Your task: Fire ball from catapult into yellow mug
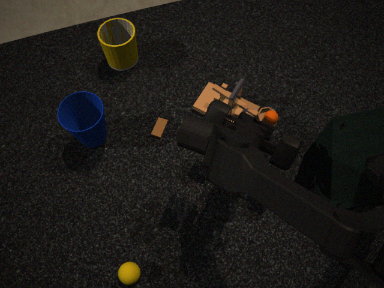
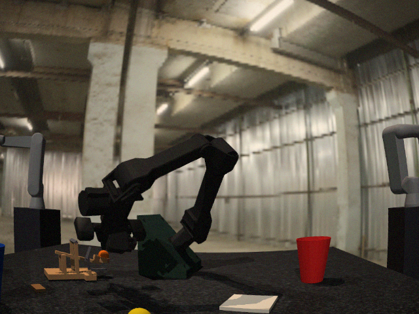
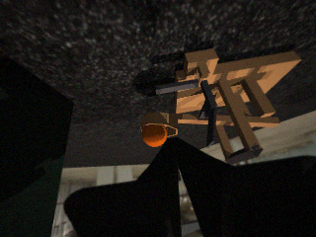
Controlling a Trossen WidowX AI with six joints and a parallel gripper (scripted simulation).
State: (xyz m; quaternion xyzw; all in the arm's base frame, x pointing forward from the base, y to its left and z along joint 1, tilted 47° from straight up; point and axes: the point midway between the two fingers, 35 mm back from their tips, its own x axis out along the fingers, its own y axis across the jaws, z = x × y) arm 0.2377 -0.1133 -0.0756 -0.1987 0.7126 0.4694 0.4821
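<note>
My gripper tip is 50 mm past the orange ball, 20 mm to the left of it and 30 mm above it. Also, from my gripper tip: small wooden block 200 mm ahead, 80 mm to the right, 80 mm below; blue cup 350 mm ahead, 100 mm to the right, 60 mm below; catapult 10 mm ahead, 60 mm to the right, 40 mm below.
</note>
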